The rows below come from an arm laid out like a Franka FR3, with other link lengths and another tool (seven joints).
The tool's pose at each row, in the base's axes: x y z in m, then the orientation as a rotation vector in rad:
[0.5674 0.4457 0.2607 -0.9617 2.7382 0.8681]
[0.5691 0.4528 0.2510 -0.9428 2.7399 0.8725]
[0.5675 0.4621 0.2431 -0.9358 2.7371 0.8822]
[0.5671 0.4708 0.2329 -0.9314 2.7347 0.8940]
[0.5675 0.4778 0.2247 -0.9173 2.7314 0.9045]
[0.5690 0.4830 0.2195 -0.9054 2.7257 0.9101]
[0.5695 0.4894 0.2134 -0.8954 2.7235 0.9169]
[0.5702 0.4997 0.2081 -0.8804 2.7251 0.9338]
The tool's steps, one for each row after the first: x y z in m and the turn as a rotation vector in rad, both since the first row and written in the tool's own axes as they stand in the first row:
[-0.0024 -0.0012 0.0118 -0.0006 -0.0072 0.0109]
[-0.0040 0.0019 0.0237 -0.0061 -0.0123 0.0143]
[-0.0055 0.0028 0.0370 -0.0134 -0.0157 0.0169]
[-0.0072 0.0030 0.0476 -0.0185 -0.0244 0.0239]
[-0.0098 0.0029 0.0547 -0.0204 -0.0342 0.0281]
[-0.0119 0.0038 0.0632 -0.0236 -0.0401 0.0331]
[-0.0165 0.0073 0.0732 -0.0335 -0.0445 0.0436]

